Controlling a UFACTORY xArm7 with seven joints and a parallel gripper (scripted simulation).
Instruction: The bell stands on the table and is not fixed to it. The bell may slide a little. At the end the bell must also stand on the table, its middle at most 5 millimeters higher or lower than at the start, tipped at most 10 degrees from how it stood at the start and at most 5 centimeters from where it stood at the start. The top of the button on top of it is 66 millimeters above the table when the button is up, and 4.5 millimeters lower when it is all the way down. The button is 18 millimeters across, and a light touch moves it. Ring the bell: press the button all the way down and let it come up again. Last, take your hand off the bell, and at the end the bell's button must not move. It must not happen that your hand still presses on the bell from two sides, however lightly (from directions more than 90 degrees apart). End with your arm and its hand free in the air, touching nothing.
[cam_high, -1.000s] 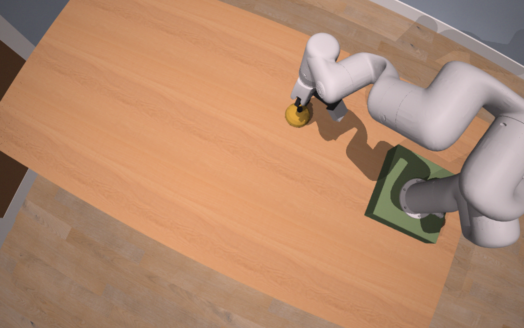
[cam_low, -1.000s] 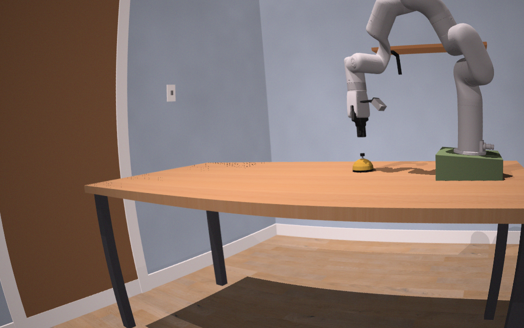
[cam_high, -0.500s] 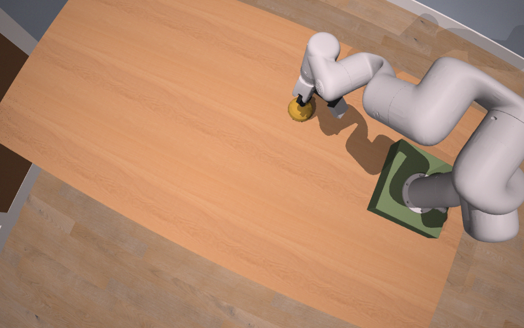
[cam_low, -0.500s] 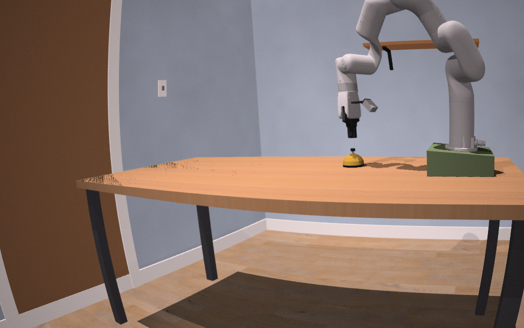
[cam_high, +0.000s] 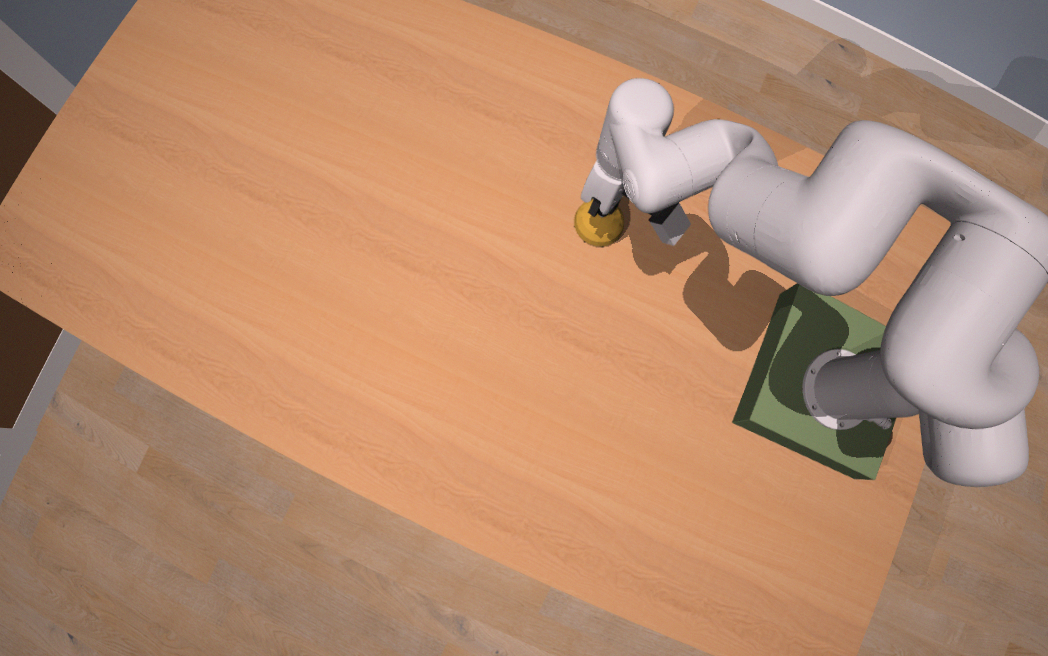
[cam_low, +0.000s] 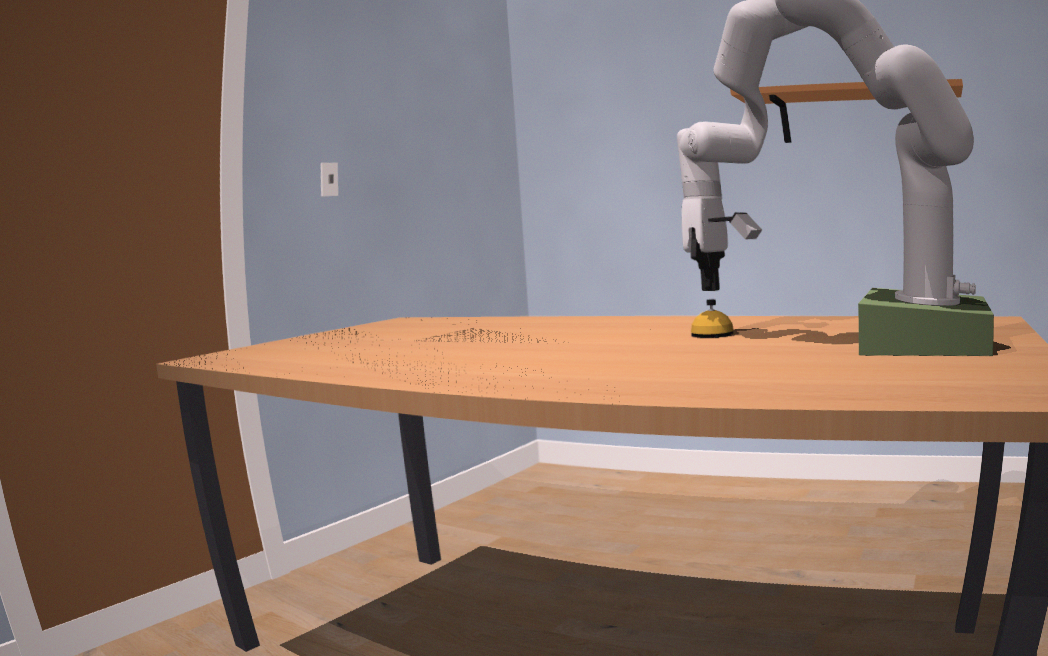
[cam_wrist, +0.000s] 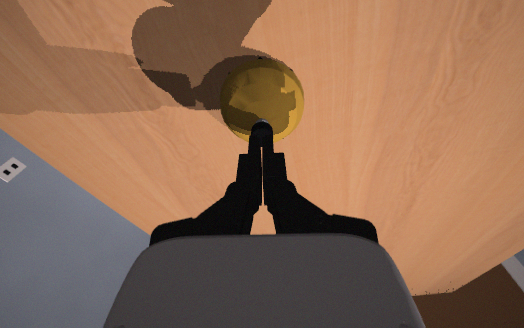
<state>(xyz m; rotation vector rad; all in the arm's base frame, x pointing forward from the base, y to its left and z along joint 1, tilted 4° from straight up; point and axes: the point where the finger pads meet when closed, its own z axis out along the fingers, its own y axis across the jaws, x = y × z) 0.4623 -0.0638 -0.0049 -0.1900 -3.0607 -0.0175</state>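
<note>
The button lies 5 cm below my hand. The rest, counted from my hand: yellow dome bell (6 cm below).
</note>
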